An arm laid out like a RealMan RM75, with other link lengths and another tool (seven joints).
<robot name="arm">
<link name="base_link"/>
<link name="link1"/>
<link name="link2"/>
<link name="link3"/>
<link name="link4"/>
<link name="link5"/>
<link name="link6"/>
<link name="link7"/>
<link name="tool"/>
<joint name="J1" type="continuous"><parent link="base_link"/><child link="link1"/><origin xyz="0.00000 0.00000 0.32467"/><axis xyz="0 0 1"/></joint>
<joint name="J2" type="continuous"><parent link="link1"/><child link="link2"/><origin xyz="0.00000 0.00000 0.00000"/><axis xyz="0 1 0"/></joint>
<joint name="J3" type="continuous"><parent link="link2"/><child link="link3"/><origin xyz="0.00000 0.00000 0.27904"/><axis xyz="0 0 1"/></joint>
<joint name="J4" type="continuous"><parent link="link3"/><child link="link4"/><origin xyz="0.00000 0.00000 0.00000"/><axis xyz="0 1 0"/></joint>
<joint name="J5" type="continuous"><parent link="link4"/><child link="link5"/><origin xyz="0.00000 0.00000 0.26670"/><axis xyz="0 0 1"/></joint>
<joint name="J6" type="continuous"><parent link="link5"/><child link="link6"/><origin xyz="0.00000 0.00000 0.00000"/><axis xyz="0 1 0"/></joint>
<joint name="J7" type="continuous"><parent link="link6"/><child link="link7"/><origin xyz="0.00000 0.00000 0.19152"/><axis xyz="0 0 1"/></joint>
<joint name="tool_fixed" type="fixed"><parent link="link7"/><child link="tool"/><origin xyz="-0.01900 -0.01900 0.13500" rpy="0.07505 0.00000 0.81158"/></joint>
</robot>
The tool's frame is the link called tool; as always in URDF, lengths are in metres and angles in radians. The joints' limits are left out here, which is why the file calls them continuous.
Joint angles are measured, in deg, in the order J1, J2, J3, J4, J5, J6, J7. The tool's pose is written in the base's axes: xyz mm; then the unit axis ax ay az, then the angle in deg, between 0 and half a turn. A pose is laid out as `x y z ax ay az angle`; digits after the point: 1 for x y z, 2 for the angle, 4 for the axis.
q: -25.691 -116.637 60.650 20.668 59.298 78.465 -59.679
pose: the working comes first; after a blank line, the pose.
Where each joint sits with the arm in this pose, in the base's axes (m; each line is computed from the numbers above, not from the rounded line before):
J1: 0.0000 0.0000 0.3247
J2: 0.0000 0.0000 0.3247
J3: -0.2248 0.1081 0.1996
J4: -0.2248 0.1081 0.1996
J5: -0.4088 0.2877 0.1289
J6: -0.4088 0.2877 0.1289
J7: -0.3008 0.4233 0.0475
the tool: -0.2466 0.5299 -0.0207

-246.6 529.9 -20.7 -0.9395 0.1029 -0.3268 121.69
